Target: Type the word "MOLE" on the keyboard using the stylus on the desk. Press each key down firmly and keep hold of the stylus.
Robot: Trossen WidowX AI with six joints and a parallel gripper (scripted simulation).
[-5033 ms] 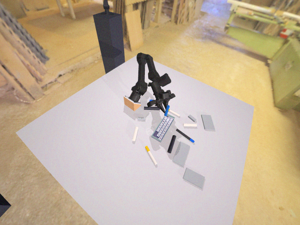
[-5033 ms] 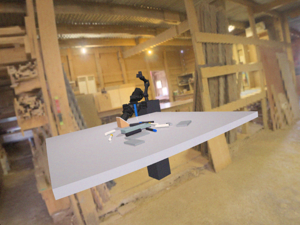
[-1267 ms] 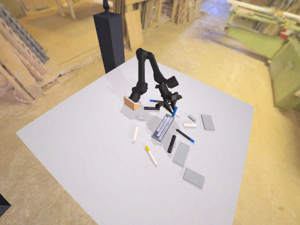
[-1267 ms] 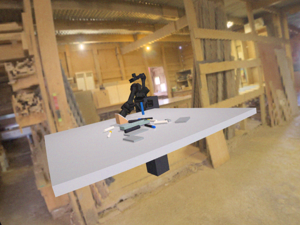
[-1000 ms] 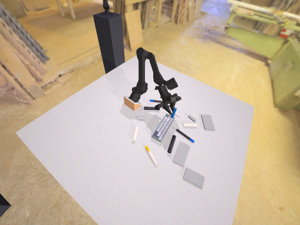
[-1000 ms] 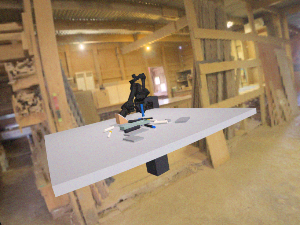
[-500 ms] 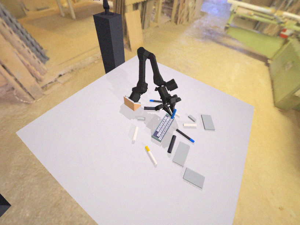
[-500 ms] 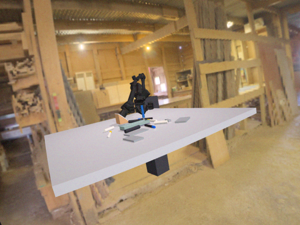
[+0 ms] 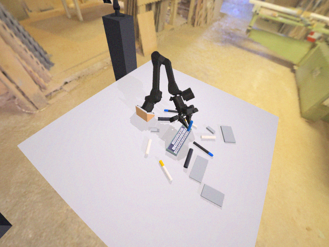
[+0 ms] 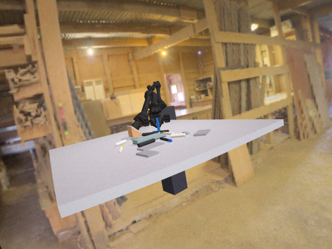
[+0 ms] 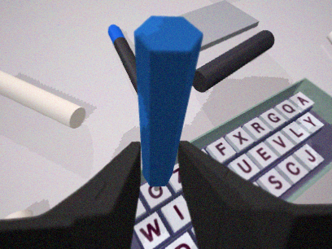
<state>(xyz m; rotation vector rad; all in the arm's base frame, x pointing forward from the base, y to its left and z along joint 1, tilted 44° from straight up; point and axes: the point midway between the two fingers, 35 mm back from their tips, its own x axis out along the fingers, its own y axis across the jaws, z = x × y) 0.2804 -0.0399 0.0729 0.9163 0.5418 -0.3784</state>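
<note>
The L key lies 13 cm to the right of my gripper tip, 6 cm below it and 3 cm behind it. Also, from my gripper tip: E key 8 cm to the right, 6 cm below, 3 cm behind; then blue stylus 2 cm below.
</note>
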